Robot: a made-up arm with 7 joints. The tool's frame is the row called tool. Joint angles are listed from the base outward.
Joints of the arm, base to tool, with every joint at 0 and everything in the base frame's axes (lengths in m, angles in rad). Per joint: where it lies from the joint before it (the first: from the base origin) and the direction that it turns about. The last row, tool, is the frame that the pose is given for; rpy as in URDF.
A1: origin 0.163 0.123 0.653 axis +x
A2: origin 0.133 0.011 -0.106 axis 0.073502 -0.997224 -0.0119
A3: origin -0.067 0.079 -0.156 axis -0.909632 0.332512 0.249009
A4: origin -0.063 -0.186 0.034 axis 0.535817 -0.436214 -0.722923
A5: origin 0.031 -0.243 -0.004 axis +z
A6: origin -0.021 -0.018 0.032 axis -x
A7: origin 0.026 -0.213 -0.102 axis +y
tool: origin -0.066 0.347 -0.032 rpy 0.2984 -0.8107 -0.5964
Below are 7 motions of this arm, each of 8 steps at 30 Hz.
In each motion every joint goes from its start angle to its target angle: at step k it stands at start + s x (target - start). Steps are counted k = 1, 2, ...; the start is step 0. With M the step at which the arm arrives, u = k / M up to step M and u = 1 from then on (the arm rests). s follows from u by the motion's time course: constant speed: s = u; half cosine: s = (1 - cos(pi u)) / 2; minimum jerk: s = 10 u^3 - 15 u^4 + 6 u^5.
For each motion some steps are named. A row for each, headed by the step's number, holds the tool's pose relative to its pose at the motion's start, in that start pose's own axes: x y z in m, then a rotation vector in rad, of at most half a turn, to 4 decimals.
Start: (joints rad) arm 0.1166 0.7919 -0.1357 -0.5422 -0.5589 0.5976 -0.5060
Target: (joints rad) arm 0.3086 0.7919 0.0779 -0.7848 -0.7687 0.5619 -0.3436
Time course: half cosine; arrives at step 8
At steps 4, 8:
4: 0.0391 0.0094 0.0184 -0.0906 0.1065 0.1100
8: 0.0786 0.0236 0.0329 -0.1815 0.2055 0.2168

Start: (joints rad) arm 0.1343 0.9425 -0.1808 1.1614 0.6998 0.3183 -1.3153
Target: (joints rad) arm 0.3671 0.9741 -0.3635 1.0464 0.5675 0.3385 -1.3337
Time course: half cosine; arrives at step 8
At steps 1, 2, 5, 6, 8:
1: -0.0012 0.0028 0.0042 -0.0126 -0.0069 0.0049
2: -0.0047 0.0109 0.0162 -0.0483 -0.0266 0.0187
5: -0.0288 0.0550 0.0724 -0.2260 -0.1271 0.0843
6: -0.0379 0.0690 0.0878 -0.2782 -0.1575 0.1026
8: -0.0469 0.0820 0.1010 -0.3251 -0.1852 0.1185

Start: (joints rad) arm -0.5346 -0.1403 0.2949 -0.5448 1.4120 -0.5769 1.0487
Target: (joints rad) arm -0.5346 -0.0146 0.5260 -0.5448 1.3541 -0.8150 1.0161
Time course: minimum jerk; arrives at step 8
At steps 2, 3, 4, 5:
2: -0.0029 0.0039 0.0126 0.0220 0.0222 -0.0125
3: -0.0069 0.0107 0.0337 0.0590 0.0579 -0.0348
4: -0.0106 0.0200 0.0615 0.1086 0.1026 -0.0666
5: -0.0126 0.0296 0.0893 0.1594 0.1448 -0.1013

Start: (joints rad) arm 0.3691 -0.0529 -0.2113 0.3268 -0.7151 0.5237 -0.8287
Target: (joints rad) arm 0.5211 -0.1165 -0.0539 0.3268 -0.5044 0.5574 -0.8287
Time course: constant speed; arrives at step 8
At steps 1, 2, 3, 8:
1: 0.0026 -0.0013 0.0057 0.0303 0.0049 0.0128
2: 0.0054 -0.0025 0.0112 0.0611 0.0102 0.0252
3: 0.0082 -0.0036 0.0164 0.0922 0.0157 0.0372
8: 0.0237 -0.0065 0.0392 0.2544 0.0472 0.0914

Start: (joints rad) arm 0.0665 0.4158 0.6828 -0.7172 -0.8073 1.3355 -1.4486
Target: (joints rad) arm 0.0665 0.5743 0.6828 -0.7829 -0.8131 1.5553 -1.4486
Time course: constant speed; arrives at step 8
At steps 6, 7, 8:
6: 0.0098 -0.0437 0.0206 0.0433 0.0606 0.1763
7: 0.0124 -0.0509 0.0242 0.0509 0.0724 0.2052
8: 0.0153 -0.0580 0.0278 0.0586 0.0846 0.2339

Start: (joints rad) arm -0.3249 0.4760 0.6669 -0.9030 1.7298 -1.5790 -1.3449
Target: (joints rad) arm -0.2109 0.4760 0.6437 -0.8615 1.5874 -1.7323 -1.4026
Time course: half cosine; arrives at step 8
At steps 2, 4, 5, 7, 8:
2: -0.0006 -0.0009 -0.0035 0.0224 -0.0242 -0.0196
4: -0.0012 -0.0024 -0.0116 0.0770 -0.0798 -0.0708
5: -0.0010 -0.0028 -0.0157 0.1069 -0.1081 -0.1008
7: -0.0001 -0.0028 -0.0211 0.1494 -0.1460 -0.1457
8: 0.0000 -0.0027 -0.0218 0.1553 -0.1511 -0.1523

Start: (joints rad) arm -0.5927 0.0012 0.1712 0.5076 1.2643 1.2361 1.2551
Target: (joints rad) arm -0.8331 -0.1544 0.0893 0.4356 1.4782 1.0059 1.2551
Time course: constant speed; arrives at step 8
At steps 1, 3, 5, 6, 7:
1: -0.0033 -0.0150 -0.0021 0.0216 -0.0210 0.0483
3: -0.0095 -0.0461 -0.0054 0.0644 -0.0573 0.1474
5: -0.0148 -0.0788 -0.0072 0.1066 -0.0860 0.2496
6: -0.0171 -0.0957 -0.0076 0.1275 -0.0975 0.3016
7: -0.0190 -0.1130 -0.0076 0.1482 -0.1071 0.3542

